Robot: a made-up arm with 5 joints. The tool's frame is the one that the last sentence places. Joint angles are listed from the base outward.
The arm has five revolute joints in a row. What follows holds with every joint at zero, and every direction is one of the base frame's. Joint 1 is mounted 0.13 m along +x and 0.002 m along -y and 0.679 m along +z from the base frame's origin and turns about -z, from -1.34 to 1.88 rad. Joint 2 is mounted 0.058 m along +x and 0.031 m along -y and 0.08 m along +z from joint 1 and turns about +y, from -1.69 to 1.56 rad. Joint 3 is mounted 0.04 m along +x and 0.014 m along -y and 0.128 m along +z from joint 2 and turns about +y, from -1.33 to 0.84 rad. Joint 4 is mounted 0.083 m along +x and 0.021 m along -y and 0.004 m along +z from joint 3 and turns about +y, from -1.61 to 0.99 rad. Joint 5 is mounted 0.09 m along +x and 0.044 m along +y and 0.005 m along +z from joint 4 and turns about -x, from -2 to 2.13 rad. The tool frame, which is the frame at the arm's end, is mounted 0.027 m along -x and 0.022 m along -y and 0.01 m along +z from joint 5; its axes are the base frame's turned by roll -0.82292, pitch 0.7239 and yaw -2.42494 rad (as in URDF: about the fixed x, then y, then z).
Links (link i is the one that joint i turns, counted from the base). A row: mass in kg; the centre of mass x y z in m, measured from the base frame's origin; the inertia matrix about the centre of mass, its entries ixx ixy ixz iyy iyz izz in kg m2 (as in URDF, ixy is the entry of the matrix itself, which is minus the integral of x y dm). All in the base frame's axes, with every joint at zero. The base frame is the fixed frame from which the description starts. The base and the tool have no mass.
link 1: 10; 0.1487 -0.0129 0.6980; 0.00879 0.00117 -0.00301 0.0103 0.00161 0.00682
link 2: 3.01; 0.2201 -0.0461 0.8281; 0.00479 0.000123 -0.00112 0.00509 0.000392 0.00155
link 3: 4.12; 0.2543 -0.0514 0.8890; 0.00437 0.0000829 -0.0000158 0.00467 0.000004 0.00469
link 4: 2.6; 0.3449 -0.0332 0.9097; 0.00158 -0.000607 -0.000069 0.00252 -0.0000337 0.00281
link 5: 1.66; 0.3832 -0.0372 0.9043; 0.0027 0 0 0.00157 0 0.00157
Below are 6 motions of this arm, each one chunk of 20 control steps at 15 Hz.
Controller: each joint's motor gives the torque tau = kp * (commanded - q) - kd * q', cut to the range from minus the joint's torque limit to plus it. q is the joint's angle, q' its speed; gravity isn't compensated. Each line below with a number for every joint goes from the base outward.
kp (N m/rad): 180 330 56 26 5.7
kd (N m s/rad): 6.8 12 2 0.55 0.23
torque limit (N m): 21 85 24 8.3 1.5
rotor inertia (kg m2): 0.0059 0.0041 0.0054 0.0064 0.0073
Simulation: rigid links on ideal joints. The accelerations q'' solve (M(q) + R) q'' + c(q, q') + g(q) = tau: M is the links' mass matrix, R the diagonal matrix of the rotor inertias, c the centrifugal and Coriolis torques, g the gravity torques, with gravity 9.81 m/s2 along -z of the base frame. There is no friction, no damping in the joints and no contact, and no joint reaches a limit. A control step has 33 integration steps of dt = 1/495 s. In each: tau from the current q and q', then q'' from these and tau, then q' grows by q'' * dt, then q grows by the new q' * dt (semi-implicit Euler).
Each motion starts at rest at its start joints. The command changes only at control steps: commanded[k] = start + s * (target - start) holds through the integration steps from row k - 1 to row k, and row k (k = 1, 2, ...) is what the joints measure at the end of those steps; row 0 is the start. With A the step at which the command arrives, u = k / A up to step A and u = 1 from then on. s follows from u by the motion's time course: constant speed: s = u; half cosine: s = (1 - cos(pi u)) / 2; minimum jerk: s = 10 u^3 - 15 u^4 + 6 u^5; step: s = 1 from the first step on.
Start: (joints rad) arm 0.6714 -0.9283 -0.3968 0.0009 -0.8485
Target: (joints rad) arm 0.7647 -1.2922 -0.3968 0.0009 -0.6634
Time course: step
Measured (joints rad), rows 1 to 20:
1: 0.7431 -1.2289 -0.2552 0.1825 -0.7903
2: 0.7701 -1.3338 -0.4683 -0.1074 -0.6676
3: 0.7761 -1.3753 -0.5737 -0.1781 -0.5602
4: 0.7717 -1.3605 -0.5251 -0.1030 -0.5719
5: 0.7643 -1.3307 -0.4330 -0.0154 -0.6454
6: 0.7606 -1.3178 -0.3876 0.0130 -0.6900
7: 0.7620 -1.3226 -0.4014 -0.0114 -0.6833
8: 0.7648 -1.3325 -0.4340 -0.0435 -0.6560
9: 0.7661 -1.3376 -0.4507 -0.0546 -0.6401
10: 0.7657 -1.3363 -0.4468 -0.0469 -0.6423
11: 0.7647 -1.3328 -0.4356 -0.0357 -0.6517
12: 0.7642 -1.3309 -0.4292 -0.0313 -0.6574
13: 0.7643 -1.3312 -0.4302 -0.0337 -0.6570
14: 0.7647 -1.3325 -0.4341 -0.0377 -0.6538
15: 0.7649 -1.3332 -0.4365 -0.0394 -0.6517
16: 0.7648 -1.3331 -0.4363 -0.0386 -0.6517
17: 0.7647 -1.3327 -0.4349 -0.0372 -0.6528
18: 0.7646 -1.3324 -0.4341 -0.0366 -0.6536
19: 0.7647 -1.3324 -0.4341 -0.0368 -0.6536
20: 0.7647 -1.3326 -0.4346 -0.0373 -0.6533

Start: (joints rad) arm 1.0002 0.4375 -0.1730 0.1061 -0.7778
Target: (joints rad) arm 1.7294 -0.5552 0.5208 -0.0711 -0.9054
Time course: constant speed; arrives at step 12
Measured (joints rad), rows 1 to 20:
1: 1.0306 0.3991 -0.0487 0.1513 -0.7963
2: 1.1046 0.3359 0.0796 0.2008 -0.8455
3: 1.1867 0.2482 0.1326 0.1647 -0.8712
4: 1.2507 0.1531 0.1552 0.1128 -0.8614
5: 1.3048 0.0641 0.2020 0.0932 -0.8557
6: 1.3626 -0.0190 0.2724 0.0937 -0.8716
7: 1.4247 -0.1024 0.3420 0.0883 -0.8931
8: 1.4864 -0.1886 0.4001 0.0705 -0.9061
9: 1.5470 -0.2758 0.4536 0.0501 -0.9130
10: 1.6075 -0.3623 0.5104 0.0343 -0.9213
11: 1.6681 -0.4482 0.5704 0.0213 -0.9329
12: 1.7287 -0.5342 0.6300 0.0072 -0.9451
13: 1.7390 -0.5475 0.6313 0.0002 -0.9453
14: 1.7294 -0.5446 0.6345 0.0057 -0.9431
15: 1.7286 -0.5433 0.6409 0.0121 -0.9467
16: 1.7294 -0.5434 0.6416 0.0113 -0.9488
17: 1.7294 -0.5439 0.6390 0.0083 -0.9472
18: 1.7294 -0.5441 0.6378 0.0076 -0.9456
19: 1.7294 -0.5440 0.6384 0.0085 -0.9458
20: 1.7294 -0.5438 0.6391 0.0092 -0.9466

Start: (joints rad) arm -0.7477 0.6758 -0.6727 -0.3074 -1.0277
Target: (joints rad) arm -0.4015 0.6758 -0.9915 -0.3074 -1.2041
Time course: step
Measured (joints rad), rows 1 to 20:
1: -0.6694 0.7278 -0.8416 -0.2216 -1.1970
2: -0.4689 0.7340 -0.8712 -0.2325 -1.3044
3: -0.3166 0.7315 -0.8744 -0.2338 -1.2368
4: -0.3044 0.7273 -0.8833 -0.2453 -1.1866
5: -0.3764 0.7264 -0.8900 -0.2497 -1.2088
6: -0.4315 0.7291 -0.8843 -0.2417 -1.2473
7: -0.4341 0.7318 -0.8763 -0.2344 -1.2582
8: -0.4092 0.7317 -0.8752 -0.2351 -1.2454
9: -0.3909 0.7298 -0.8798 -0.2405 -1.2316
10: -0.3905 0.7283 -0.8841 -0.2443 -1.2284
11: -0.3991 0.7284 -0.8843 -0.2435 -1.2329
12: -0.4052 0.7294 -0.8817 -0.2406 -1.2378
13: -0.4052 0.7300 -0.8798 -0.2390 -1.2391
14: -0.4023 0.7299 -0.8799 -0.2396 -1.2376
15: -0.4002 0.7295 -0.8811 -0.2409 -1.2357
16: -0.4002 0.7292 -0.8819 -0.2416 -1.2352
17: -0.4012 0.7292 -0.8818 -0.2413 -1.2357
18: -0.4019 0.7295 -0.8813 -0.2407 -1.2364
19: -0.4019 0.7296 -0.8809 -0.2404 -1.2366
20: -0.4016 0.7295 -0.8810 -0.2406 -1.2364

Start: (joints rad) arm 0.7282 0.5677 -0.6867 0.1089 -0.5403
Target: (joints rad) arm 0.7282 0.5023 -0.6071 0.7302 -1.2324
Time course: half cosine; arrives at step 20
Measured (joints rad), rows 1 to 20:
1: 0.7296 0.5963 -0.6324 0.1463 -0.5501
2: 0.7287 0.6250 -0.5477 0.2395 -0.5969
3: 0.7269 0.6317 -0.5195 0.2680 -0.6443
4: 0.7267 0.6202 -0.5441 0.2598 -0.6613
5: 0.7278 0.6071 -0.5690 0.2682 -0.6726
6: 0.7289 0.6018 -0.5676 0.3085 -0.7064
7: 0.7290 0.6014 -0.5499 0.3636 -0.7600
8: 0.7283 0.5996 -0.5353 0.4149 -0.8169
9: 0.7278 0.5942 -0.5306 0.4587 -0.8686
10: 0.7279 0.5872 -0.5299 0.5014 -0.9177
11: 0.7282 0.5811 -0.5265 0.5476 -0.9684
12: 0.7284 0.5762 -0.5198 0.5950 -1.0206
13: 0.7284 0.5718 -0.5131 0.6395 -1.0708
14: 0.7282 0.5672 -0.5083 0.6787 -1.1163
15: 0.7282 0.5628 -0.5051 0.7128 -1.1562
16: 0.7282 0.5590 -0.5022 0.7420 -1.1904
17: 0.7283 0.5561 -0.4995 0.7655 -1.2184
18: 0.7283 0.5540 -0.4974 0.7824 -1.2393
19: 0.7283 0.5527 -0.4963 0.7920 -1.2522
20: 0.7282 0.5521 -0.4961 0.7944 -1.2569

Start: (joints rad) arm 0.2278 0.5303 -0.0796 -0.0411 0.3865
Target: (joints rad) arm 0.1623 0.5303 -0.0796 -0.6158 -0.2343
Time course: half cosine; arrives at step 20
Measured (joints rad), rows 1 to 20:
1: 0.2279 0.5616 -0.0255 -0.0035 0.3809
2: 0.2260 0.5878 0.0533 0.0663 0.3501
3: 0.2246 0.5913 0.0654 0.0438 0.3172
4: 0.2227 0.5820 0.0314 -0.0201 0.3000
5: 0.2190 0.5756 0.0110 -0.0651 0.2813
6: 0.2145 0.5770 0.0172 -0.0885 0.2447
7: 0.2100 0.5808 0.0296 -0.1145 0.1949
8: 0.2056 0.5818 0.0325 -0.1555 0.1441
9: 0.2008 0.5805 0.0281 -0.2051 0.0965
10: 0.1955 0.5794 0.0246 -0.2533 0.0490
11: 0.1902 0.5794 0.0249 -0.2973 -0.0010
12: 0.1851 0.5799 0.0266 -0.3394 -0.0515
13: 0.1803 0.5801 0.0271 -0.3808 -0.0994
14: 0.1759 0.5799 0.0265 -0.4201 -0.1425
15: 0.1719 0.5797 0.0258 -0.4550 -0.1807
16: 0.1685 0.5796 0.0257 -0.4841 -0.2136
17: 0.1657 0.5797 0.0258 -0.5072 -0.2406
18: 0.1636 0.5797 0.0259 -0.5239 -0.2607
19: 0.1624 0.5797 0.0259 -0.5339 -0.2731
20: 0.1619 0.5797 0.0259 -0.5368 -0.2778

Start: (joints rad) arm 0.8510 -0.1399 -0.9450 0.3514 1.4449
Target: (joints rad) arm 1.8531 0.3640 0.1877 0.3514 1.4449
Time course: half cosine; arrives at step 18
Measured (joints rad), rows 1 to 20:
1: 0.8594 -0.1299 -0.9136 0.3694 1.4506
2: 0.8785 -0.1086 -0.8560 0.4015 1.4600
3: 0.9122 -0.0843 -0.7956 0.4152 1.4661
4: 0.9611 -0.0585 -0.7357 0.4150 1.4667
5: 1.0224 -0.0277 -0.6659 0.4140 1.4648
6: 1.0927 0.0105 -0.5786 0.4200 1.4644
7: 1.1703 0.0552 -0.4762 0.4311 1.4661
8: 1.2538 0.1027 -0.3678 0.4409 1.4677
9: 1.3416 0.1501 -0.2616 0.4451 1.4672
10: 1.4306 0.1958 -0.1614 0.4443 1.4645
11: 1.5176 0.2393 -0.0675 0.4416 1.4609
12: 1.5992 0.2799 0.0198 0.4388 1.4576
13: 1.6729 0.3166 0.0982 0.4359 1.4552
14: 1.7366 0.3480 0.1648 0.4323 1.4532
15: 1.7883 0.3732 0.2179 0.4282 1.4516
16: 1.8266 0.3919 0.2565 0.4245 1.4504
17: 1.8504 0.4034 0.2802 0.4217 1.4497
18: 1.8590 0.4077 0.2882 0.4197 1.4495
19: 1.8566 0.4074 0.2850 0.4156 1.4509
20: 1.8524 0.4066 0.2805 0.4116 1.4536

